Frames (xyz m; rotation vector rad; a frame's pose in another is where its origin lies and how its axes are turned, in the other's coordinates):
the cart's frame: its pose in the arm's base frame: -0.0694 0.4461 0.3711 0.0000 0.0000 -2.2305
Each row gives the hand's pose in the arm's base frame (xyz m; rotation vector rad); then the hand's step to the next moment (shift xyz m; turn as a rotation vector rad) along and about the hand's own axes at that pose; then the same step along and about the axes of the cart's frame.
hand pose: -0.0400 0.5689 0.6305 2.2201 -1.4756 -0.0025
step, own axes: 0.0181 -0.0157 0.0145 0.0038 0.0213 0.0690
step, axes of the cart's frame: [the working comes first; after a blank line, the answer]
step, axes of the arm's base frame: 0.0176 -0.0164 -0.0143 -0.0345 -0.0362 -0.0522

0.0022 0.0240 -0.0143 0.0497 -0.0051 -0.0522
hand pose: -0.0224 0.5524 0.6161 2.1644 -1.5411 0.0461
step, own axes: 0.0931 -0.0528 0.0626 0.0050 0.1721 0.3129
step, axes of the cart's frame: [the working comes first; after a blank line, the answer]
step, axes of the arm's base frame: 0.0662 -0.0938 -0.0468 -0.2289 -0.1722 -0.2133

0.0335 0.1098 -0.0468 0.2764 -0.0754 -0.2133
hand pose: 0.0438 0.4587 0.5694 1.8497 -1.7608 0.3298
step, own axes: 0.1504 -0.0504 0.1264 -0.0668 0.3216 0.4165
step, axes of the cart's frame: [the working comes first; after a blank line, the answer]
step, axes of the arm's base frame: 0.0403 -0.1959 -0.0334 -0.4028 -0.1660 -0.3026

0.1301 0.1520 -0.0334 0.3780 -0.2165 -0.3026
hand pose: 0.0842 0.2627 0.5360 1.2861 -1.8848 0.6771
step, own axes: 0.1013 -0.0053 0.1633 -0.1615 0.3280 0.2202
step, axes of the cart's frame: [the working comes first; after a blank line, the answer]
step, axes of the arm's base frame: -0.0633 -0.1810 -0.0131 -0.3327 0.0370 -0.2648

0.1819 0.0609 -0.0131 0.1747 -0.2855 -0.2648
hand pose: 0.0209 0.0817 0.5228 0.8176 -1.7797 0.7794
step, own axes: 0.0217 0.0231 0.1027 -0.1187 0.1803 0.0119
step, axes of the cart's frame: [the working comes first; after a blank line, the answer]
step, axes of the arm's base frame: -0.0772 -0.0735 -0.0141 -0.1188 0.1135 -0.1405

0.1054 -0.0160 -0.0141 -0.0168 -0.1635 -0.1405
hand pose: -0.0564 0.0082 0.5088 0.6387 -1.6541 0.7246
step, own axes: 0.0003 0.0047 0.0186 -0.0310 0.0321 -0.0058
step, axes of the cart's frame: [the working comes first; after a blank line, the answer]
step, axes of the arm's base frame: -0.0155 -0.0109 -0.0030 -0.0142 0.0264 -0.0335

0.0181 -0.0056 -0.0030 -0.0122 -0.0274 -0.0335
